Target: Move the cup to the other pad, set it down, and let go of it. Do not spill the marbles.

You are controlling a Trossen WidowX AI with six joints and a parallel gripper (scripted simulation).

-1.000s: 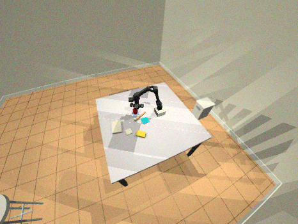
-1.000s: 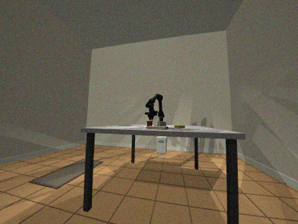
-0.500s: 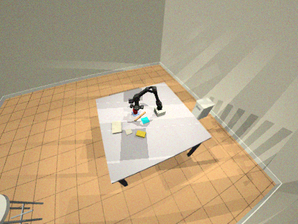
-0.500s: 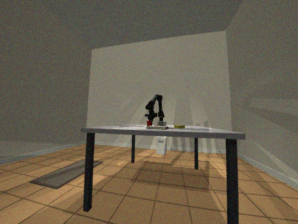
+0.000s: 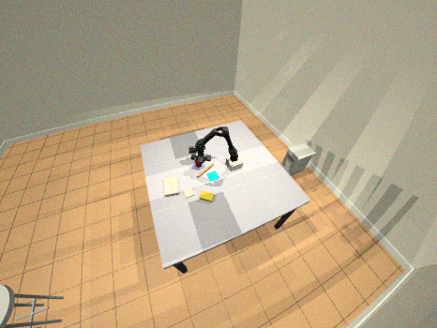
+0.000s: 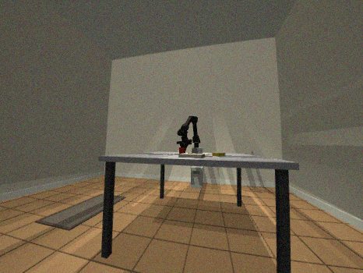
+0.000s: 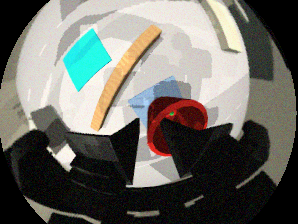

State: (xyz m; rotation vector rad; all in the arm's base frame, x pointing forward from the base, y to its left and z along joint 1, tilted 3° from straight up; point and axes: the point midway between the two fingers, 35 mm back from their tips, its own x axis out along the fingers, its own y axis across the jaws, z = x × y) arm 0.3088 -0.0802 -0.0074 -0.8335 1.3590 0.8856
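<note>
Now: gripper tip 30 mm short of the red cup and 10 mm to the left of it. The rest, counted from my gripper tip: light blue pad 30 mm ahead, 10 mm to the right, 40 mm below; wooden stick 20 mm behind, 80 mm to the left, 40 mm below; cyan pad 60 mm behind, 160 mm to the left, 40 mm below.
</note>
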